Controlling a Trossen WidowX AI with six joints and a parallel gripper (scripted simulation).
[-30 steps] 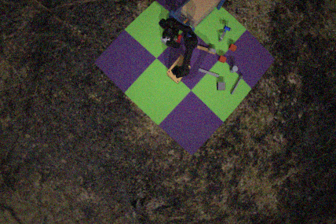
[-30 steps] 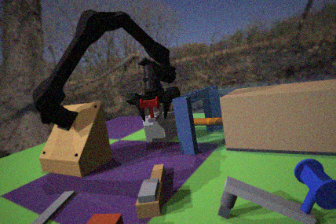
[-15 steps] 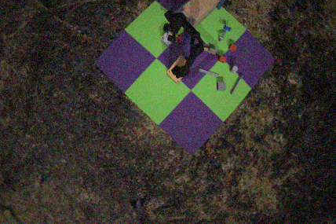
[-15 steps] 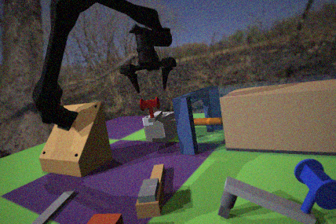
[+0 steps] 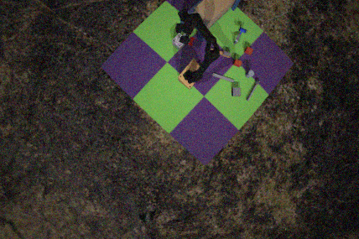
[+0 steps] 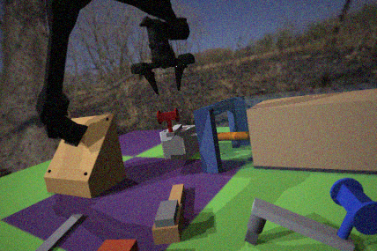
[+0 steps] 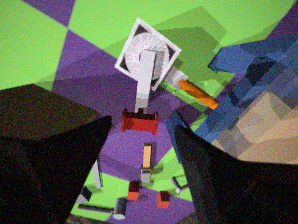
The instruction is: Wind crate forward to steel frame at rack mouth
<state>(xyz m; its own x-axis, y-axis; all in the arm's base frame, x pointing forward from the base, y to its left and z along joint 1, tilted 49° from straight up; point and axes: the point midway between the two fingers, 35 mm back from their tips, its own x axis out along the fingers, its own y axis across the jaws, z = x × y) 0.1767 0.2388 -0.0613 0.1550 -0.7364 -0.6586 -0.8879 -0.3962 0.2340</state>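
The red grip lies 8 cm below my gripper tip, 3 cm to the right of it and 1 cm ahead of it. Round my gripper tip: grey bar (42 cm to the right, 21 cm below, 4 cm ahead); then wood-and-grey block (25 cm to the right, 20 cm below, 18 cm ahead); then grey winch (18 cm below, 5 cm to the left, 5 cm behind).
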